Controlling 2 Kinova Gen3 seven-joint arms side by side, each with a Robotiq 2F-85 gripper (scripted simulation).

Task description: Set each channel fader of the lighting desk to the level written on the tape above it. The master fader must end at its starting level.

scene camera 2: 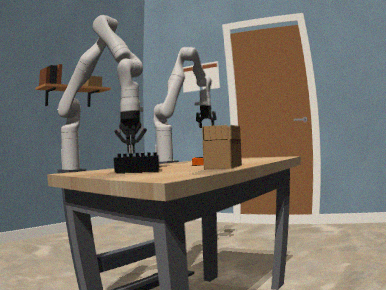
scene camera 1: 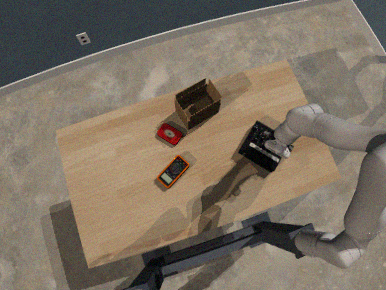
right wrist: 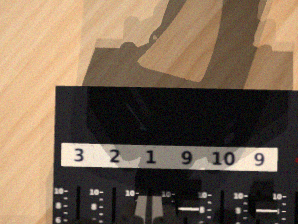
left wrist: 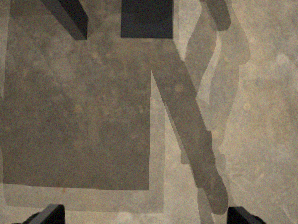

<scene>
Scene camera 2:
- right gripper: 131,154
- cardboard box: 221,147
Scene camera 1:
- cardboard box: 189,102
</scene>
